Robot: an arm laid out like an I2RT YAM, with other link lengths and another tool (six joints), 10 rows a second.
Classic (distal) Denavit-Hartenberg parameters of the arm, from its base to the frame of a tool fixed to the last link. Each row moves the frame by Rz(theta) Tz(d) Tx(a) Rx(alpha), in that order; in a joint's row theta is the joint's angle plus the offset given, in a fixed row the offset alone. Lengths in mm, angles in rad.
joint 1: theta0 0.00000  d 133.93  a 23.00  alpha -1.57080
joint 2: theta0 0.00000  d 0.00  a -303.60  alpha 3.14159
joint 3: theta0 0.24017  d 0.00  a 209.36  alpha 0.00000
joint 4: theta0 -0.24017  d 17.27  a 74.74  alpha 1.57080
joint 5: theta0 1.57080  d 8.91  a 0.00  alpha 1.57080
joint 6: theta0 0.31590  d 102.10  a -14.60  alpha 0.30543
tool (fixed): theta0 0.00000  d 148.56  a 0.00  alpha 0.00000
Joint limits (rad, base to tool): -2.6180..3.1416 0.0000..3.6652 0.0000..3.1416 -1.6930..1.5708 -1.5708..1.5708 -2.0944..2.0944
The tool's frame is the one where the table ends.
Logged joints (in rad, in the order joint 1, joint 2, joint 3, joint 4, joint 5, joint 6), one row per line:
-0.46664, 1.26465, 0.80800, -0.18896, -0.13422, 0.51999
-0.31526, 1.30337, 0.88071, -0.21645, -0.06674, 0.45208
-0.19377, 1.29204, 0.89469, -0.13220, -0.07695, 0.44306
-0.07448, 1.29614, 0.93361, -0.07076, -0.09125, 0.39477
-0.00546, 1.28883, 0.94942, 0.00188, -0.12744, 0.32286
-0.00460, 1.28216, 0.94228, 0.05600, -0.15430, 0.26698
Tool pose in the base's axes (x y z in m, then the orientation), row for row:
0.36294, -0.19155, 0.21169, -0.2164, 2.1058, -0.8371
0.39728, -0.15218, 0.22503, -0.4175, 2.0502, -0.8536
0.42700, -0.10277, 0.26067, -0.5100, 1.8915, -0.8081
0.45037, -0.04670, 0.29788, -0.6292, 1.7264, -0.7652
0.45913, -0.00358, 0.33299, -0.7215, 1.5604, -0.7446
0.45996, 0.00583, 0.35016, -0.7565, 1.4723, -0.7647
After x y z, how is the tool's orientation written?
As a rotation vector, in radians.
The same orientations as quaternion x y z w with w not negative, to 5 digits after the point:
-0.08631, 0.83984, -0.33386, 0.41923
-0.16709, 0.82050, -0.34162, 0.42679
-0.20989, 0.77845, -0.33258, 0.48923
-0.26518, 0.72760, -0.32250, 0.54432
-0.31026, 0.67100, -0.32019, 0.59243
-0.32799, 0.63833, -0.33154, 0.61241

